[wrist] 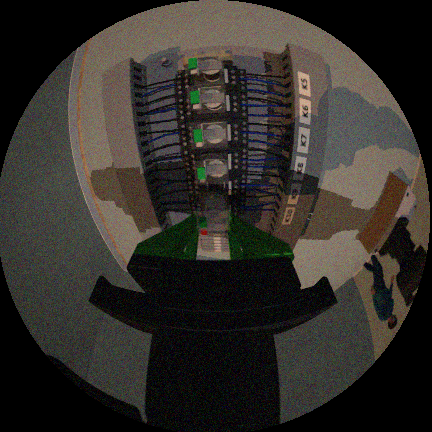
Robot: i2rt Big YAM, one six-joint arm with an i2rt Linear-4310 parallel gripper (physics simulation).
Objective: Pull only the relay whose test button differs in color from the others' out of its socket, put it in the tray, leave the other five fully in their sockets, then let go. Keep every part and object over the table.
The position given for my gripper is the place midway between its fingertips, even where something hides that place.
I see my gripper (212,216), a relay (212,210), a relay (209,167), a relay (204,134) and a relay (204,98).
